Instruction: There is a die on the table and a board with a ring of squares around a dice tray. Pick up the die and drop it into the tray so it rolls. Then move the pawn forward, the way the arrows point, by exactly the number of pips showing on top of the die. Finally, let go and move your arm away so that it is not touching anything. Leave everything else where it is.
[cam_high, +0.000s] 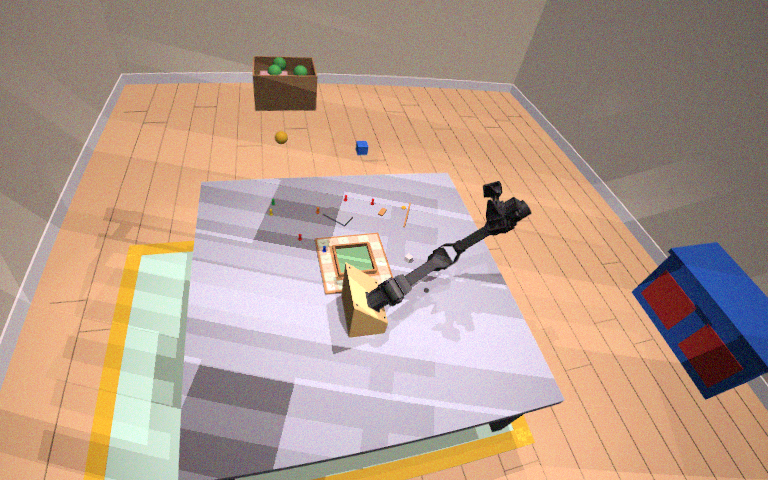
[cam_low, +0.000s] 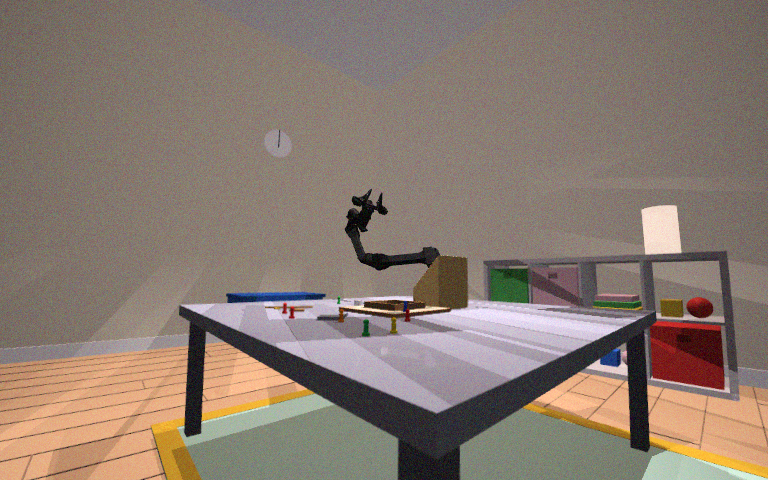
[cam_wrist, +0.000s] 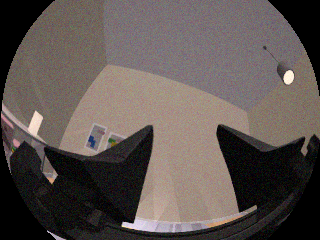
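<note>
My gripper tip is 53 cm above the white die, 17 cm short of it and 11 cm to the right of it. Round my gripper tip: dice tray: 54 cm below, 35 cm to the left, 17 cm ahead; then thin stick: 54 cm below, 45 cm ahead, 5 cm to the left; then blue pawn: 52 cm below, 47 cm to the left, 23 cm ahead.
</note>
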